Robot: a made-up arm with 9 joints. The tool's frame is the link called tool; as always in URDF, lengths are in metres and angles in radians. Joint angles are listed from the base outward.
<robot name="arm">
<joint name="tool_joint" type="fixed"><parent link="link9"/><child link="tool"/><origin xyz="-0.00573 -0.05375 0.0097" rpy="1.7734 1.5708 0"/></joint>
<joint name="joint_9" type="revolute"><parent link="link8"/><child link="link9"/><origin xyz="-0.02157 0.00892 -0.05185" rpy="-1.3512 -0.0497 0.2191"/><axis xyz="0 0 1"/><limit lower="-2.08" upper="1.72"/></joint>
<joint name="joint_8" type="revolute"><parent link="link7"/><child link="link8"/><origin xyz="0.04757 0.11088 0.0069" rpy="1.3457 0.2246 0.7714"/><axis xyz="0 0 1"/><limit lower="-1.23" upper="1.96"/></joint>
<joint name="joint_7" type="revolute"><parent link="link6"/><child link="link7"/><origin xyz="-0.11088 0.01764 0.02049" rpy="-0.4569 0.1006 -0.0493"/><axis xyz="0 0 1"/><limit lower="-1.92" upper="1.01"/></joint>
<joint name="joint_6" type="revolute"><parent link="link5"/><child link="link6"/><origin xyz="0.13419 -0.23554 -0.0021" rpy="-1.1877 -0.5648 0.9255"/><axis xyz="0 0 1"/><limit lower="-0.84" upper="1.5"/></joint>
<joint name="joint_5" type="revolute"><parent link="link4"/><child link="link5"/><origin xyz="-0.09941 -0.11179 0.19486" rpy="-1.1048 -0.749 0.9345"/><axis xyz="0 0 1"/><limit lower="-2.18" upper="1.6"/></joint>
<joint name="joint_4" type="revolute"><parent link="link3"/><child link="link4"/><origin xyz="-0.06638 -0.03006 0.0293" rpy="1.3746 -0.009 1.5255"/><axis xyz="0 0 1"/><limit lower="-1.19" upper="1.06"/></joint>
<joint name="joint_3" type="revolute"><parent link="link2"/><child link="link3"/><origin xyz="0.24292 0.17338 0.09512" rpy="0.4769 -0.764 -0.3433"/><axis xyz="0 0 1"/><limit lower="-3.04" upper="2.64"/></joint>
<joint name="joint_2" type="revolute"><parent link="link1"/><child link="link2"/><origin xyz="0.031 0.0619 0.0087" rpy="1.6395 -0.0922 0.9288"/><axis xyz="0 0 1"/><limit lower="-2.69" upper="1.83"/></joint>
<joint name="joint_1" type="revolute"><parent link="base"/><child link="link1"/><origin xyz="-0.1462 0.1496 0.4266" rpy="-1.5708 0 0"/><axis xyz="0 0 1"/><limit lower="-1.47" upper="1.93"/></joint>
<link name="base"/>
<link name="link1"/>
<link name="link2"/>
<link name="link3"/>
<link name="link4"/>
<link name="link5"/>
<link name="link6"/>
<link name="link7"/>
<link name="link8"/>
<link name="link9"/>
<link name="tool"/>
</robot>
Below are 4 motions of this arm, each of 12 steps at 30 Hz.
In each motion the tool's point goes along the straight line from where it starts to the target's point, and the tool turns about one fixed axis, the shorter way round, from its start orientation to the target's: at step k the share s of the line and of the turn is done. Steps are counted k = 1, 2, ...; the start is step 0. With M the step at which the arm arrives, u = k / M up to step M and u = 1 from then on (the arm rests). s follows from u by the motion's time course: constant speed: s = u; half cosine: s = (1 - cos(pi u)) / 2; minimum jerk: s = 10 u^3 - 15 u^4 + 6 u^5.
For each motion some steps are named. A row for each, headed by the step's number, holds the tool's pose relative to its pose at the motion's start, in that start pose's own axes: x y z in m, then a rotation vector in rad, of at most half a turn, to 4 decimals.
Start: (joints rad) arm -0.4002 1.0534 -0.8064 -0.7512 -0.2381 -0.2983 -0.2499 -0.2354 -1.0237
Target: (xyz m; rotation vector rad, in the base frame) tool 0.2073 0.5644 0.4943 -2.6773 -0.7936 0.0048
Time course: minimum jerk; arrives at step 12
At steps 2, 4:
2: -0.0045 -0.0027 -0.0106 0.0071 0.0300 -0.0115
4: -0.0265 -0.0158 -0.0627 0.0420 0.1772 -0.0682

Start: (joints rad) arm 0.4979 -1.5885 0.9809 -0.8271 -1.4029 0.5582 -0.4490 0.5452 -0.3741
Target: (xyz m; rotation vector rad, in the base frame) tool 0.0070 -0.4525 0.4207 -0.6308 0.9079 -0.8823
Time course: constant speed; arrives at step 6
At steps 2, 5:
2: 0.0020 0.0003 -0.0026 -0.0611 0.0481 0.0281
5: 0.0051 0.0008 -0.0066 -0.1529 0.1203 0.0703

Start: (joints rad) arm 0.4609 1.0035 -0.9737 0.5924 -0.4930 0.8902 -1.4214 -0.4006 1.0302
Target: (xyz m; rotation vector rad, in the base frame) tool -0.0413 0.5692 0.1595 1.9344 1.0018 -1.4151
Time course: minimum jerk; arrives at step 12
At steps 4, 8, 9, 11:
4: -0.0204 -0.0010 -0.0101 -0.0141 -0.0493 -0.0355
8: -0.0767 -0.0037 -0.0380 -0.0531 -0.1855 -0.1336
9: -0.0870 -0.0042 -0.0431 -0.0602 -0.2105 -0.1516
11: -0.0965 -0.0047 -0.0478 -0.0668 -0.2336 -0.1682

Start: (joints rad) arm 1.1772 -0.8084 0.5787 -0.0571 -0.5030 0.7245 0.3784 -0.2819 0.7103
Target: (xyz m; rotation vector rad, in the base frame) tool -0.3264 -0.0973 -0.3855 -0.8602 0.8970 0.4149
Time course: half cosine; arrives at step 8
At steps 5, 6, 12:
5: 0.0860 -0.0223 0.0982 -0.0148 -0.3252 0.0303
6: 0.1061 -0.0276 0.1212 -0.0183 -0.4015 0.0375
12: 0.1243 -0.0323 0.1420 -0.0214 -0.4704 0.0439

